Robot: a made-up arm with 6 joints. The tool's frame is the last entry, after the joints. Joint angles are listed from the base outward. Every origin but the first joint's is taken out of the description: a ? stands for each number. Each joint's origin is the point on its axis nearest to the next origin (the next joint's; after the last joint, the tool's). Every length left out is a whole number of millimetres.
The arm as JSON. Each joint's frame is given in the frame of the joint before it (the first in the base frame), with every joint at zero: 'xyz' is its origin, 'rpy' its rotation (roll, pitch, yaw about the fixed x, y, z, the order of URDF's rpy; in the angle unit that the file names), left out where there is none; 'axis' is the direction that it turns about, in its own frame. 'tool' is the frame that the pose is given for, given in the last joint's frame.
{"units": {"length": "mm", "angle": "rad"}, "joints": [
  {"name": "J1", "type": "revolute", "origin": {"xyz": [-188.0, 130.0, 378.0], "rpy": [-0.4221, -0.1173, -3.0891]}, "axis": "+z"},
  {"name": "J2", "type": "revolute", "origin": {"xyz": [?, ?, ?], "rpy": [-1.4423, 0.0, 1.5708]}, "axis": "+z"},
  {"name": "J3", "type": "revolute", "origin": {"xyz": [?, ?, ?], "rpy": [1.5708, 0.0, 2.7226]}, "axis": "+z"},
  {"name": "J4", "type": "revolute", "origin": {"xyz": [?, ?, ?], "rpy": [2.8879, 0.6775, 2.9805]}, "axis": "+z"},
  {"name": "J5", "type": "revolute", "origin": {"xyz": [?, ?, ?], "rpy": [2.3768, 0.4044, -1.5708]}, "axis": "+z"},
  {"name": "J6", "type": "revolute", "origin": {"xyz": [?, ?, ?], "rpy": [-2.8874, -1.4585, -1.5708]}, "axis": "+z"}
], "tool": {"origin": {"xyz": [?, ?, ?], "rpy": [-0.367, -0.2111, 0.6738]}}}
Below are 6 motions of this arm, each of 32 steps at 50 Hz.
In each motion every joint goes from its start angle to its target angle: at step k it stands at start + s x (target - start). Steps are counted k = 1, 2, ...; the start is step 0. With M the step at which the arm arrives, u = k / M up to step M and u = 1 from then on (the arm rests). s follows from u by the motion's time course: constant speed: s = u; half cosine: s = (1 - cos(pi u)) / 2; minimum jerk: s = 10 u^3 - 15 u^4 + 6 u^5.
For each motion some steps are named. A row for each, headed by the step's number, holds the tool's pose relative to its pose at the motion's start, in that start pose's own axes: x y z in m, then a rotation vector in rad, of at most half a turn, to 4 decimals.
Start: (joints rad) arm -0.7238 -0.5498 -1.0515 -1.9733 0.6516 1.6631
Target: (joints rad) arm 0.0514 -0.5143 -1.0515 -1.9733 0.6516 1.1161
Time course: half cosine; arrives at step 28
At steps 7, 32:
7: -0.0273 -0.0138 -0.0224 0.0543 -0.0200 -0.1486
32: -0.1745 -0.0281 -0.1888 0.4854 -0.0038 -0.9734

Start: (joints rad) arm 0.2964 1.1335 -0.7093 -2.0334 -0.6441 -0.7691
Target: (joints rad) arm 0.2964 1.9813 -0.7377 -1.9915 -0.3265 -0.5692
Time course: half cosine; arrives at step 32
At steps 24, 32:
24: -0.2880 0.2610 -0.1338 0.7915 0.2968 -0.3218
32: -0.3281 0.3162 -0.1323 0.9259 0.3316 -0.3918

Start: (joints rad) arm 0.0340 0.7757 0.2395 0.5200 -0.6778 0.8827
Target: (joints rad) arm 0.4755 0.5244 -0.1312 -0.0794 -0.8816 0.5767
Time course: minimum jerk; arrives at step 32
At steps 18, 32:
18: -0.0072 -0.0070 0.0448 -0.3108 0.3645 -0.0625
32: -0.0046 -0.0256 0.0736 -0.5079 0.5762 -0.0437

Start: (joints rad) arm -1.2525 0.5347 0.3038 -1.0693 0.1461 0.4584
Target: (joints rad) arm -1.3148 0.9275 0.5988 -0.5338 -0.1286 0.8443
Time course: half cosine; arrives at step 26
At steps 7, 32:
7: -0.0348 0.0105 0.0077 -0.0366 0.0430 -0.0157
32: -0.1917 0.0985 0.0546 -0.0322 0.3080 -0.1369

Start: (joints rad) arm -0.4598 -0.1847 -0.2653 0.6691 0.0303 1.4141
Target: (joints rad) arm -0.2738 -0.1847 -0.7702 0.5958 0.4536 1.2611
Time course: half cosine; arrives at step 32
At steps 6, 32:
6: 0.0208 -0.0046 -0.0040 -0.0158 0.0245 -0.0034
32: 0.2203 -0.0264 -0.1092 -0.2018 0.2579 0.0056

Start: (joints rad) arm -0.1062 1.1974 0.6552 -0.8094 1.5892 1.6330
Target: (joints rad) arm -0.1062 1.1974 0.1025 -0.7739 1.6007 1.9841
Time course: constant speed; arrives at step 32
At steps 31, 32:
31: -0.1611 0.0520 -0.0255 0.3336 0.3368 0.1346
32: -0.1662 0.0540 -0.0247 0.3464 0.3462 0.1376

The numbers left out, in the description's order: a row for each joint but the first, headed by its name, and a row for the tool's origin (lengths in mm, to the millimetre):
J2: 102.0 -18.0 0.0
J3: 129.0 586.0 0.0
J4: -256.0 110.0 0.0
J5: 119.0 -120.0 0.0
J6: -47.0 116.0 0.0
tool: -31.0 67.0 0.0

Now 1 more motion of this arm.
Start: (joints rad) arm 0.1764 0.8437 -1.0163 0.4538 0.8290 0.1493
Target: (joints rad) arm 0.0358 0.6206 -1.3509 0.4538 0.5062 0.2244
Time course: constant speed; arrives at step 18
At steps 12, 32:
12: -0.0030 -0.0265 0.0032 -0.3245 0.0960 0.1036
32: -0.0050 -0.0490 0.0057 -0.4772 0.1734 0.1320

